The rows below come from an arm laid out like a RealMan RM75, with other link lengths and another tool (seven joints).
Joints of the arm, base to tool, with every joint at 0 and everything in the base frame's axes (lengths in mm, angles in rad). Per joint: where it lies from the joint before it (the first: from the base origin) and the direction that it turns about. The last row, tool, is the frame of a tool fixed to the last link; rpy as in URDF.
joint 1: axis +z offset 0 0 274.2
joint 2: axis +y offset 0 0 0
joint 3: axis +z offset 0 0 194.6
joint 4: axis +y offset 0 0 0
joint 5: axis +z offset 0 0 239.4
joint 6: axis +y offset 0 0 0
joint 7: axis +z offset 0 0 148.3
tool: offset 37 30 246 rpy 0.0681 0 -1.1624
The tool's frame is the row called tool.
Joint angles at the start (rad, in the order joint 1, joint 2, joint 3, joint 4, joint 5, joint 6, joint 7): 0.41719, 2.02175, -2.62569, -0.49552, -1.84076, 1.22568, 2.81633
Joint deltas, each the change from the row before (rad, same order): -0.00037, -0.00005, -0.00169, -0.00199, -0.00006, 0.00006, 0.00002; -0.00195, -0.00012, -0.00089, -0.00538, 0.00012, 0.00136, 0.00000; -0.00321, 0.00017, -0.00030, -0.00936, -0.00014, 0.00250, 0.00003; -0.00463, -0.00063, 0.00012, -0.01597, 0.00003, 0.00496, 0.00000; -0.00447, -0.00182, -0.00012, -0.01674, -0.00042, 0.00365, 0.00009; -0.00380, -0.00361, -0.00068, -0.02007, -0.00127, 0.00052, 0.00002; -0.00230, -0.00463, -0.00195, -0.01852, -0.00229, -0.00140, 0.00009; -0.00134, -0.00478, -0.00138, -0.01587, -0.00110, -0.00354, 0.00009
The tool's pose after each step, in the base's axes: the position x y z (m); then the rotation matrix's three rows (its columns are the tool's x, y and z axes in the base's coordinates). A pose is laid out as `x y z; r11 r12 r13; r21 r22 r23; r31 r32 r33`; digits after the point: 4 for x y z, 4 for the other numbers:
0.2022 0.5709 -0.0280; 0.8434 0.4817 -0.2379; 0.1633 0.1919 0.9677; 0.5118 -0.8551 0.0832
0.2007 0.5703 -0.0285; 0.8455 0.4775 -0.2389; 0.1648 0.1923 0.9674; 0.5079 -0.8573 0.0839
0.1980 0.5694 -0.0289; 0.8495 0.4695 -0.2407; 0.1669 0.1937 0.9668; 0.5006 -0.8614 0.0862
0.1931 0.5682 -0.0287; 0.8557 0.4561 -0.2444; 0.1703 0.1978 0.9653; 0.4886 -0.8677 0.0916
0.1883 0.5672 -0.0285; 0.8613 0.4432 -0.2483; 0.1744 0.2010 0.9639; 0.4771 -0.8736 0.0958
0.1826 0.5663 -0.0294; 0.8666 0.4298 -0.2534; 0.1812 0.2020 0.9625; 0.4649 -0.8800 0.0971
0.1768 0.5655 -0.0309; 0.8699 0.4192 -0.2599; 0.1901 0.2012 0.9609; 0.4551 -0.8853 0.0953
0.1725 0.5651 -0.0324; 0.8725 0.4110 -0.2642; 0.1970 0.1989 0.9600; 0.4471 -0.8897 0.0926

